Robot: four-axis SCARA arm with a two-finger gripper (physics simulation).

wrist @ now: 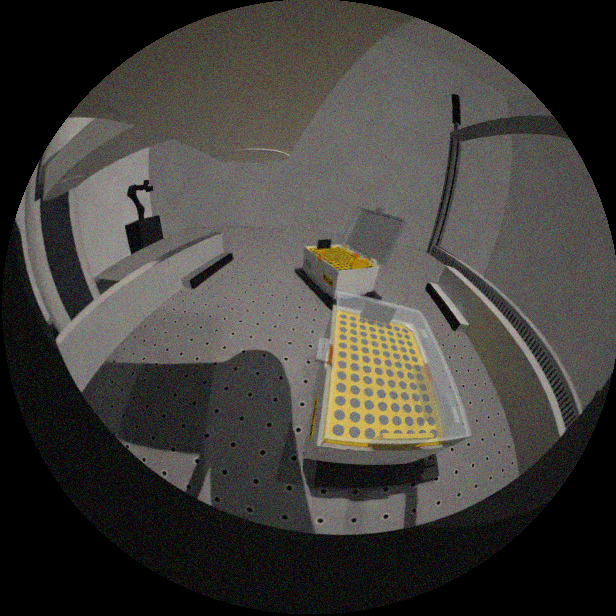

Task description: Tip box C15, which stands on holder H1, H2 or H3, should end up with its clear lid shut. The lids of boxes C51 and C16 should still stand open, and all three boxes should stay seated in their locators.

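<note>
In the wrist view a tip box with a yellow hole plate (379, 382) sits close below me on a dark holder (367, 474). Its clear lid (451, 396) lies flat over the plate. Behind it a second tip box (341, 267) with yellow tips stands on another holder (313, 287), and its lid (373, 232) stands open upright at the back. I cannot read any box labels, and a third box is not in view. My gripper's fingers do not show in the frame; it is open and holds nothing.
The boxes stand on a perforated grey table (229, 310). Dark bars lie at the left (209, 270) and the right (447, 306). Pale benches run along both sides. A small black arm on a block (143, 229) stands far left.
</note>
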